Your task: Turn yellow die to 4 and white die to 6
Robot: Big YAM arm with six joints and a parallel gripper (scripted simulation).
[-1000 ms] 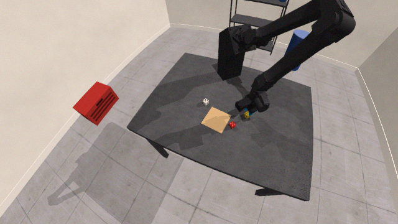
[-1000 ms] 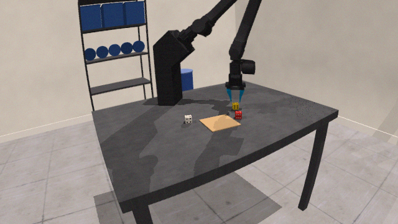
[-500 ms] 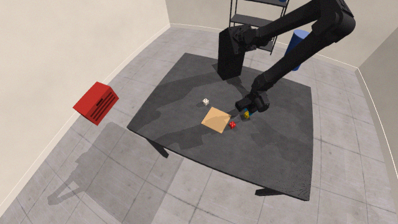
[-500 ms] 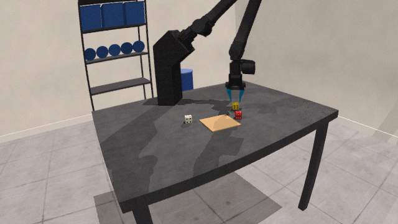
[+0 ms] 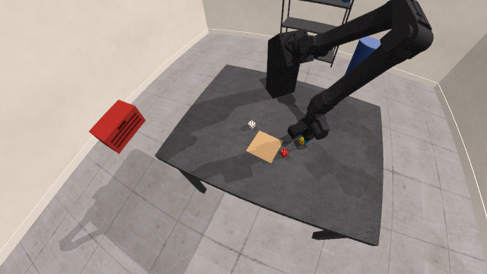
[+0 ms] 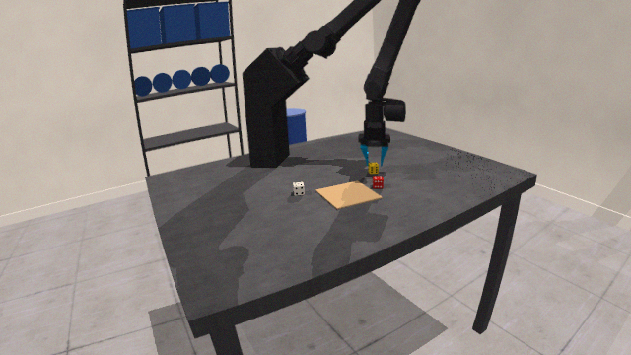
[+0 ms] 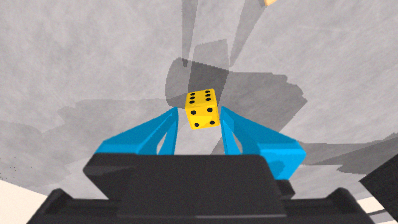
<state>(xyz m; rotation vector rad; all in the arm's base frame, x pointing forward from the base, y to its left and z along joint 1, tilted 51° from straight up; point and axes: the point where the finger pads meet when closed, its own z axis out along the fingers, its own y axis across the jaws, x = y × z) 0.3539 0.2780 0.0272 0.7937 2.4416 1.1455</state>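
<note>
Right now the yellow die is 2 cm below my hand. The rest, counted from my hand: tan mat (14 cm to the right, 14 cm ahead, 3 cm below); red die (12 cm ahead, 4 cm to the right, 2 cm below); white die (27 cm to the right, 8 cm ahead, 2 cm below).
</note>
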